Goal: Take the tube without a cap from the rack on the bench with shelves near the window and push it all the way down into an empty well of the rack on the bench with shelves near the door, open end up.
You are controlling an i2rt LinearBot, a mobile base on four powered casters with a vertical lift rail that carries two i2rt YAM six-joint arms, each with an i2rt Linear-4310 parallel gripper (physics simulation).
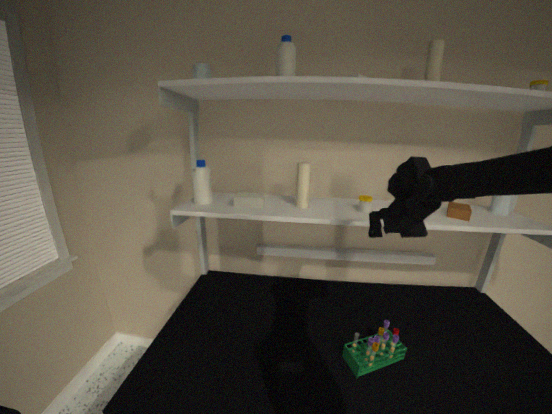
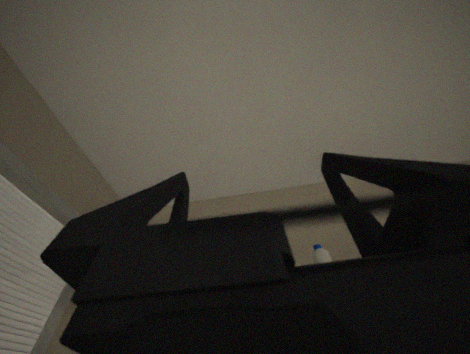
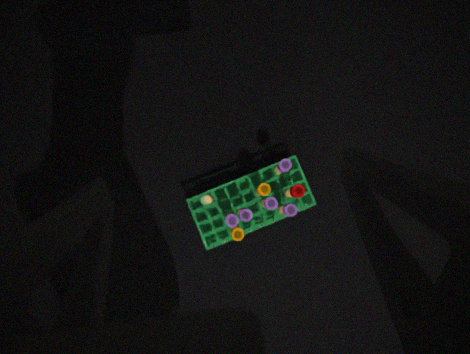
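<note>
A green rack (image 1: pixel 381 363) (image 3: pixel 201 234) stands on the dark bench (image 1: pixel 225 350). The tube without a cap (image 1: pixel 356 337) (image 3: pixel 207 199) stands upright in a corner well at the rack's left end. Tubes with purple, orange and red caps stand in other wells, such as the red-capped tube (image 1: pixel 396 332) (image 3: pixel 298 191). My right gripper (image 1: pixel 393 233) (image 3: pixel 227 175) is open and empty, pointing down high above the rack. My left gripper (image 2: pixel 253 170) is open and empty, raised toward the ceiling and away from the rack. The rack near the door does not show.
A lower shelf (image 1: pixel 270 212) and an upper shelf (image 1: pixel 320 89) hang on the wall behind the bench, holding bottles, jars and an orange-brown box (image 1: pixel 459 211). A window (image 1: pixel 25 175) is at the left. A blue-capped bottle (image 2: pixel 322 256) shows beyond my left gripper.
</note>
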